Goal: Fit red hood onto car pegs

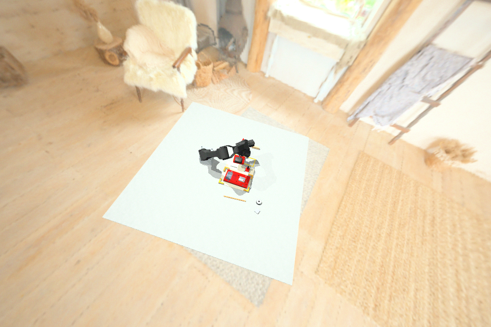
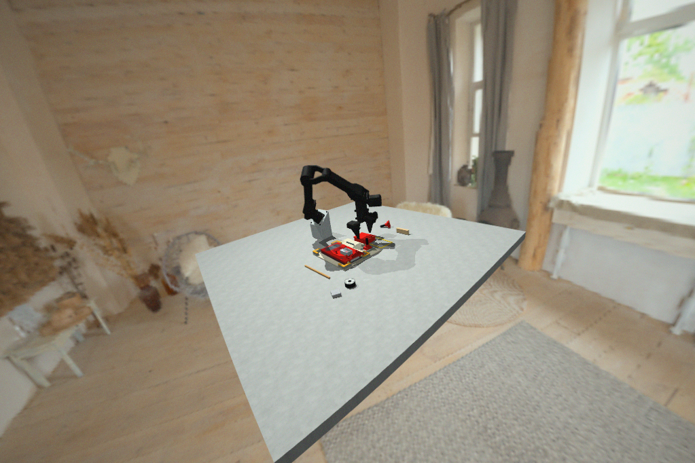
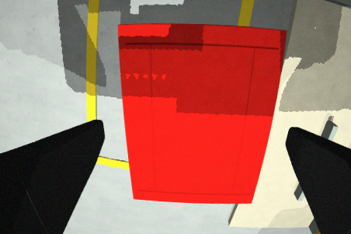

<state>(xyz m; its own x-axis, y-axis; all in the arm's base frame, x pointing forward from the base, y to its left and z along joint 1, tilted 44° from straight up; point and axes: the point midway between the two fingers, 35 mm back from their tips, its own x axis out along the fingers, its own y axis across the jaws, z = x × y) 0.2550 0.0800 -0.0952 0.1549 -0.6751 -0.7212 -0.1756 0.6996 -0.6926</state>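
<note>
Now: the red hood 1 cm below my gripper tip. The rest, counted from my gripper tip: grey holder 10 cm ahead, 7 cm to the right, 1 cm above; wooden block 9 cm ahead, 19 cm to the left, 1 cm below; thin wooden stick 10 cm ahead, 35 cm to the right, 2 cm below.
</note>
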